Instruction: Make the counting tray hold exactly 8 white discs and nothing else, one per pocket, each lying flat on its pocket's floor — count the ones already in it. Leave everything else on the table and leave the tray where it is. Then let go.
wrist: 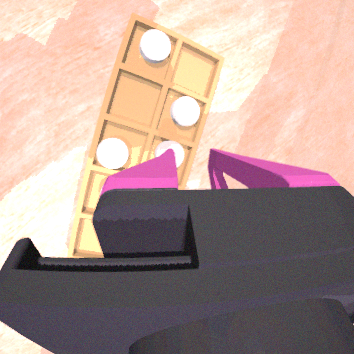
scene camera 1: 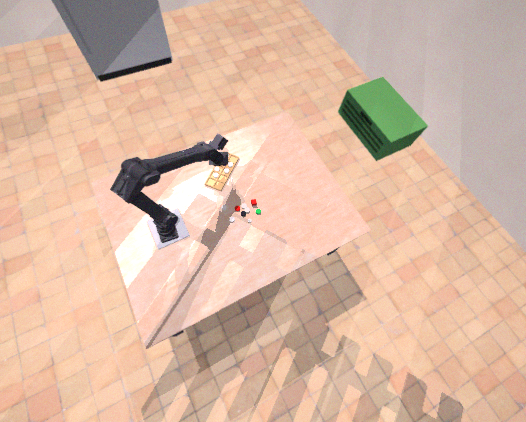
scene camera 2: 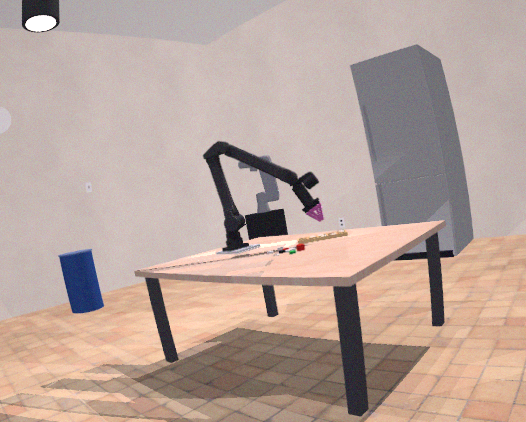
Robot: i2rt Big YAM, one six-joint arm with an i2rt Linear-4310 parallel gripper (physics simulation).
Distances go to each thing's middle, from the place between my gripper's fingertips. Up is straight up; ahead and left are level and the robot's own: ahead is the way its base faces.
Labels:
My gripper is now 80 mm above the wooden counting tray [wrist: 135,109] and 20 mm past it.

